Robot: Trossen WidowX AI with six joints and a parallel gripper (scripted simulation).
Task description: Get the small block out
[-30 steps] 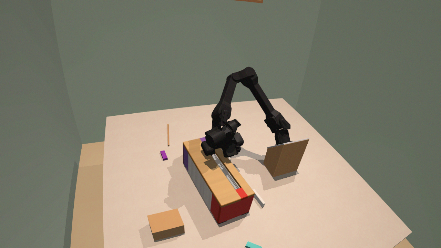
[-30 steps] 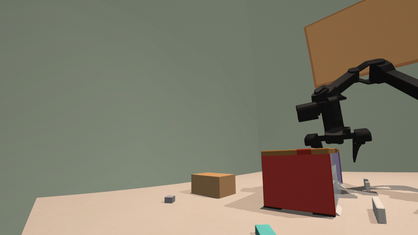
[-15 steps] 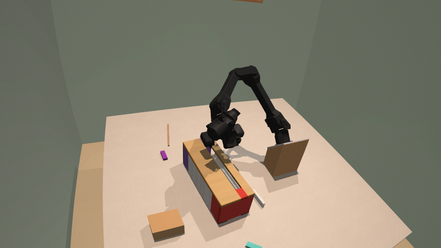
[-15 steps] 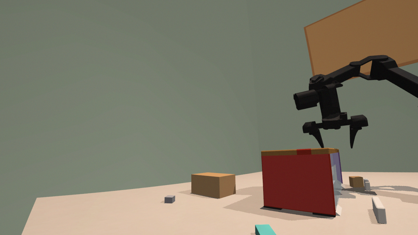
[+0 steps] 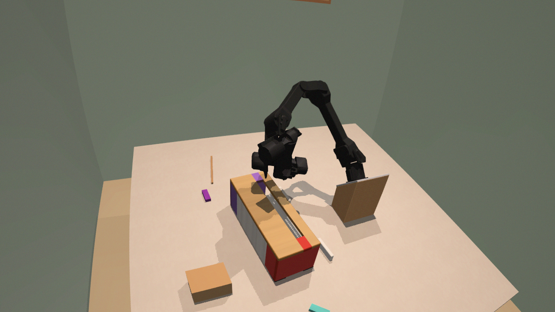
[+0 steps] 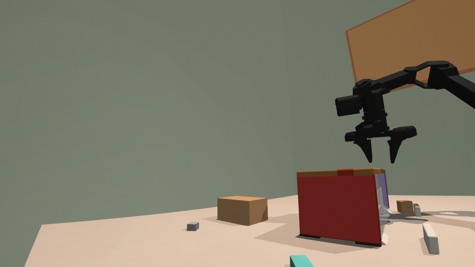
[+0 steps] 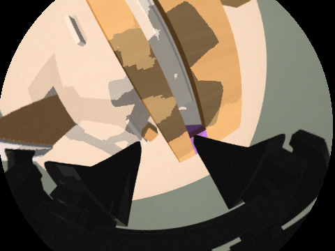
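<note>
Now: gripper tip 4 cm past the tan block, 6 cm to the left of it and 13 cm above it. Round my gripper tip: long box 2 cm ahead, 11 cm to the left, 9 cm below; thin orange stick 16 cm ahead, 30 cm to the right, 14 cm below; purple block 22 cm ahead, 14 cm to the right, 14 cm below.
</note>
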